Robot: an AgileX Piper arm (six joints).
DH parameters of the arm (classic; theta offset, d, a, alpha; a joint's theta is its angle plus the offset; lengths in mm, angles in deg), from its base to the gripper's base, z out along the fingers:
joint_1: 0 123 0 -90
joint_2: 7.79 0 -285 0
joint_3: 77.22 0 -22 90
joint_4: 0 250.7 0 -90
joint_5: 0 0 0 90
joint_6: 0 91 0 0
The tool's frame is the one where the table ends.
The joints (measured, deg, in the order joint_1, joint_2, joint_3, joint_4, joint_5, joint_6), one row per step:
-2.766, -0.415, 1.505, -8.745, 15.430, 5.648
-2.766, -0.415, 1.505, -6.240, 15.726, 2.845
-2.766, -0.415, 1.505, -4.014, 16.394, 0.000
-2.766, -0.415, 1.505, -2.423, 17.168, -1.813
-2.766, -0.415, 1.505, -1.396, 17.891, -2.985
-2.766, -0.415, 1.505, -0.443, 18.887, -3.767
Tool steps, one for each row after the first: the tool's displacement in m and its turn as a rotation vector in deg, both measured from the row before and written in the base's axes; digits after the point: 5 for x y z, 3 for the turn. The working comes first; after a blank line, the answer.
Tool pose at each row, in the base's axes (x y z in m, rotation vector in deg; the steps are taken from these numbers as rounded here):
0.05488, -0.00634, 0.18068, 1.663, 101.405, -6.072
0.05485, -0.00533, 0.18008, 0.867, 101.792, -5.781
0.05467, -0.00444, 0.17896, -0.157, 102.517, -5.763
0.05443, -0.00377, 0.17772, -0.718, 103.310, -5.562
0.05418, -0.00330, 0.17659, -1.101, 104.038, -5.409
0.05381, -0.00283, 0.17505, -1.201, 105.030, -5.019

-0.00003, 0.00101, -0.00060, -0.224, 0.403, 0.693
-0.00018, 0.00089, -0.00112, -0.519, 0.761, 0.688
-0.00024, 0.00067, -0.00124, -0.139, 0.810, 0.469
-0.00025, 0.00047, -0.00113, -0.077, 0.740, 0.321
-0.00037, 0.00047, -0.00154, 0.243, 0.989, 0.245

